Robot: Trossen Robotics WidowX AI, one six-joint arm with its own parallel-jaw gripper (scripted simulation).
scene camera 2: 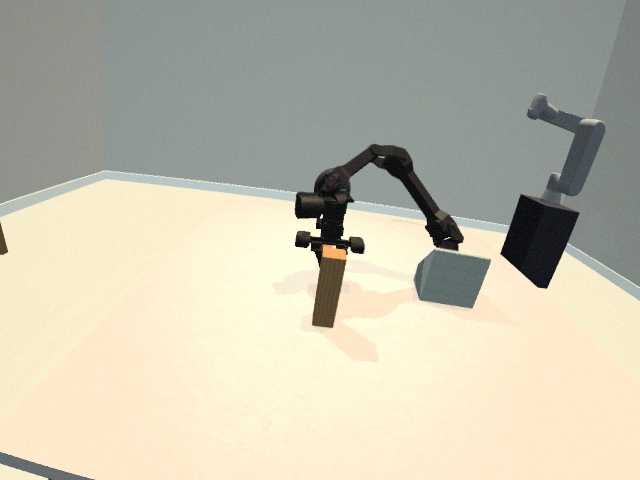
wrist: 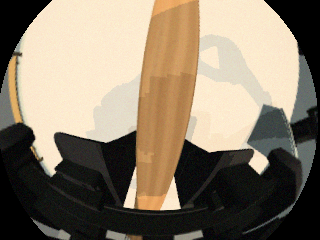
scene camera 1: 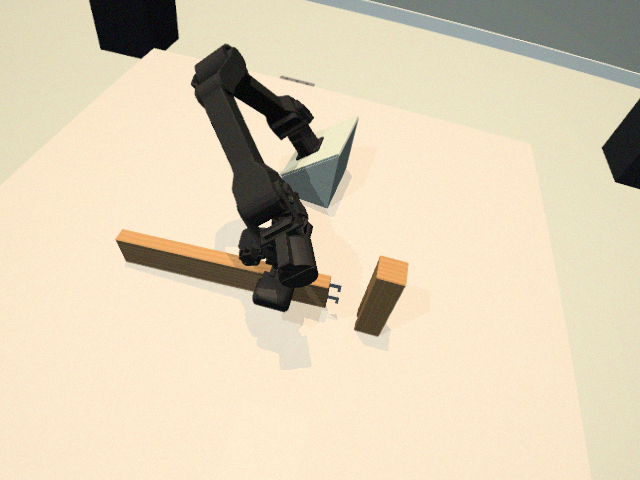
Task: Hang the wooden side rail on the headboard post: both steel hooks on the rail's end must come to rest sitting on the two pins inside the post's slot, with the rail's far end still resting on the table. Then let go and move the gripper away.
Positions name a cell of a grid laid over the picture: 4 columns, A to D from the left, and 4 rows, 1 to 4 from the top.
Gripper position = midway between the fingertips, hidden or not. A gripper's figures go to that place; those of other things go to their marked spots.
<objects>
The gripper (scene camera 1: B3): 0.81 m from the lens. A wooden side rail (scene camera 1: B3): 0.83 m from the lens. A headboard post (scene camera 1: C3) is 0.69 m from the lens. The marked spots on the headboard post and the wooden side rail are 0.41 m apart.
</objects>
